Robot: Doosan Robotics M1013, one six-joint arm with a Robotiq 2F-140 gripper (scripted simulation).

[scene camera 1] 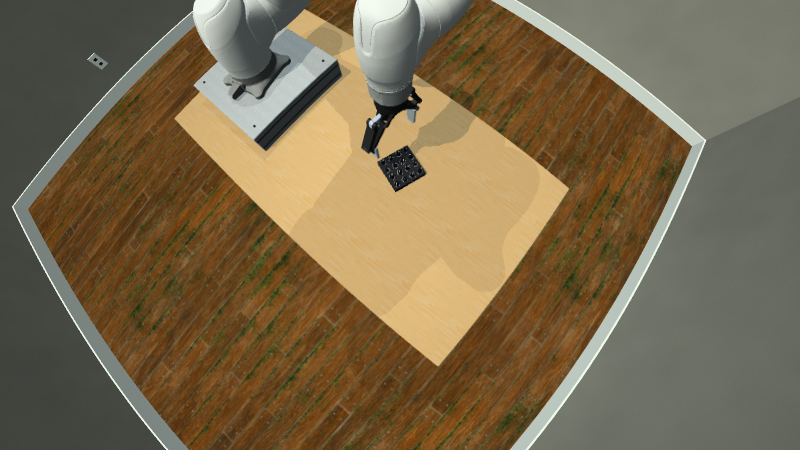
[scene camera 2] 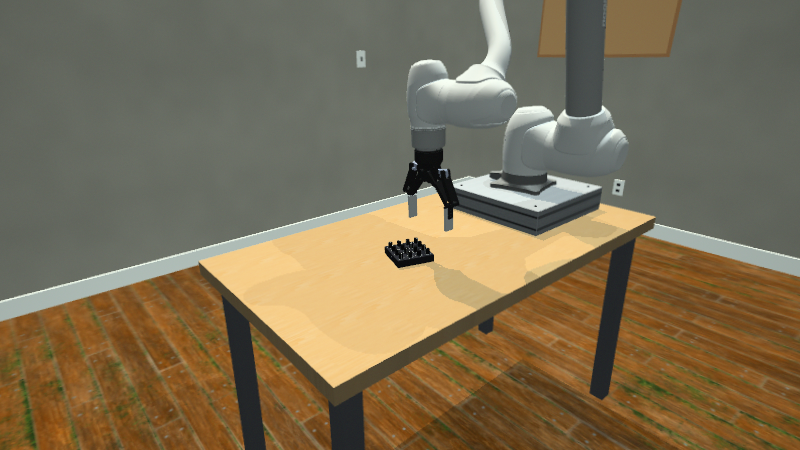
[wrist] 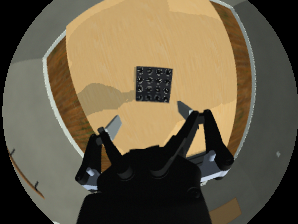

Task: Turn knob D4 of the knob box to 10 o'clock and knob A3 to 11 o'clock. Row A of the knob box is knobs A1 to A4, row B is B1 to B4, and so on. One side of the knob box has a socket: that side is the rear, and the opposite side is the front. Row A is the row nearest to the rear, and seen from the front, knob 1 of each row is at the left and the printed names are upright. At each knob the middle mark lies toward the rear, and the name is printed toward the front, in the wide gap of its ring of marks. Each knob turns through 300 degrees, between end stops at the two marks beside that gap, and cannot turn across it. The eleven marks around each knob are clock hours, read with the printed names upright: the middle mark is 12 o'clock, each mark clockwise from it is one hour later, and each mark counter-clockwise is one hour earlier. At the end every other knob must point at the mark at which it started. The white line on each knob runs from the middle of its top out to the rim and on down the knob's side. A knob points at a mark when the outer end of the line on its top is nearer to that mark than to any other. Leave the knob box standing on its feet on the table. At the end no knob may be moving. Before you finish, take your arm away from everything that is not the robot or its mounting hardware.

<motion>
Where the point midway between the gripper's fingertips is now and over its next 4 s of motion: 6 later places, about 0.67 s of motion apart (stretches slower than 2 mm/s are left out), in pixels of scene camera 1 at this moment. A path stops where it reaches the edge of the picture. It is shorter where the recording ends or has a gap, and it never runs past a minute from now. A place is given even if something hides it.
My gripper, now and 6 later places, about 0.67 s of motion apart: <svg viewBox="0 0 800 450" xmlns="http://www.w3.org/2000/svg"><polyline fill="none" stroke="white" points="393,137 392,137 386,128 383,124 387,129 391,138 396,146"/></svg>
</motion>
